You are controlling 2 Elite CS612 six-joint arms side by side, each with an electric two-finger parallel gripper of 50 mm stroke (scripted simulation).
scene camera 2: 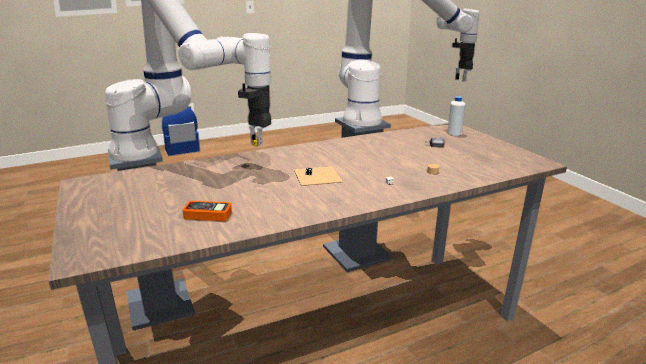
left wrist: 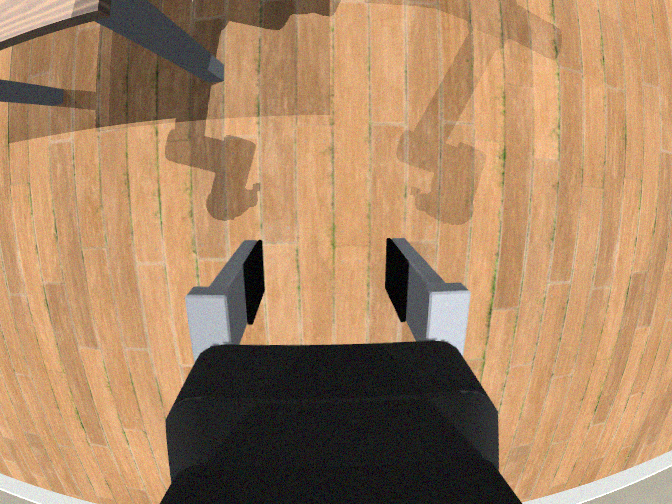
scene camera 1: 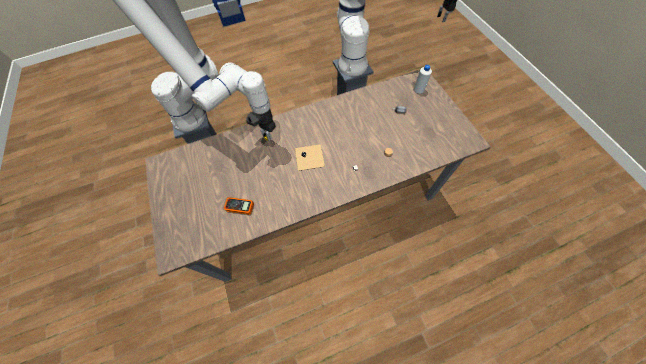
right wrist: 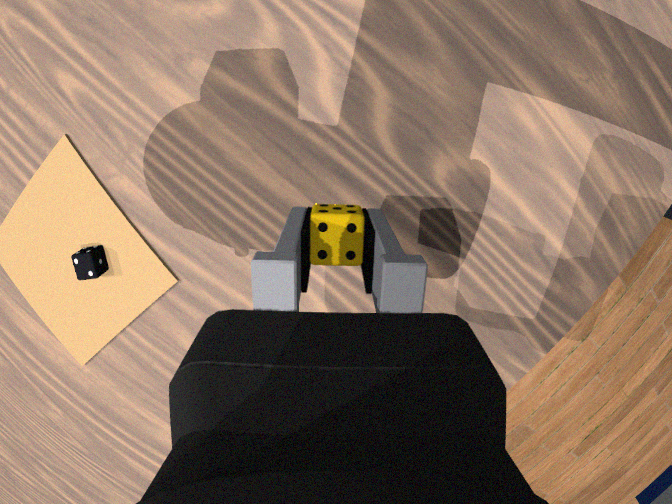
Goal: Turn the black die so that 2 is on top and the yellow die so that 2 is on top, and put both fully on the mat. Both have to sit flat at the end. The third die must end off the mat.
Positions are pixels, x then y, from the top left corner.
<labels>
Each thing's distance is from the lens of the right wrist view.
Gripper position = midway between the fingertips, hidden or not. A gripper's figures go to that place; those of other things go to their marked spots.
my right gripper (right wrist: 336, 233): 17 cm
tan mat (right wrist: 65, 207): 33 cm
black die (right wrist: 90, 262): 30 cm
yellow die (right wrist: 336, 231): 15 cm
The marked spots on the yellow die and the tan mat are 23 cm apart.
</labels>
